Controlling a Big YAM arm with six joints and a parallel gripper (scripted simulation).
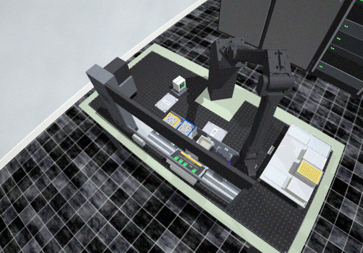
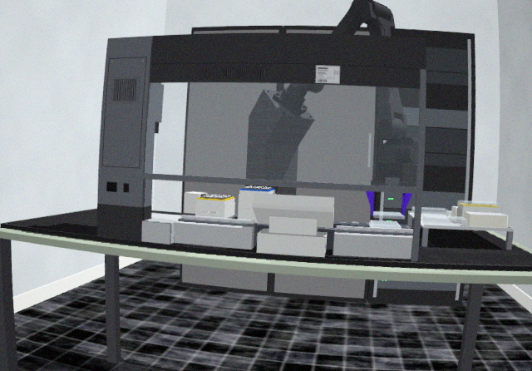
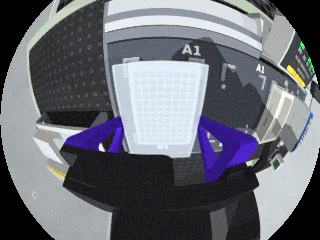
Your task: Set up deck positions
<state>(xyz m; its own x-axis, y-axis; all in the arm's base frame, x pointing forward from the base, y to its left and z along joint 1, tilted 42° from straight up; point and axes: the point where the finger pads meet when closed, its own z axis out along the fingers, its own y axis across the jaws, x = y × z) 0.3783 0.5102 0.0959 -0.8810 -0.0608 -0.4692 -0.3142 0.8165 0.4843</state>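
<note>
Right now my hand is 40 mm above the sample plate and 10 mm to the left of it. Also, from my hand: blue-rimmed tip rack 350 mm to the right, 130 mm ahead, 30 mm above; white reservoir 240 mm to the right, 80 mm ahead, 30 mm below; clear plate lid right at my hand.
</note>
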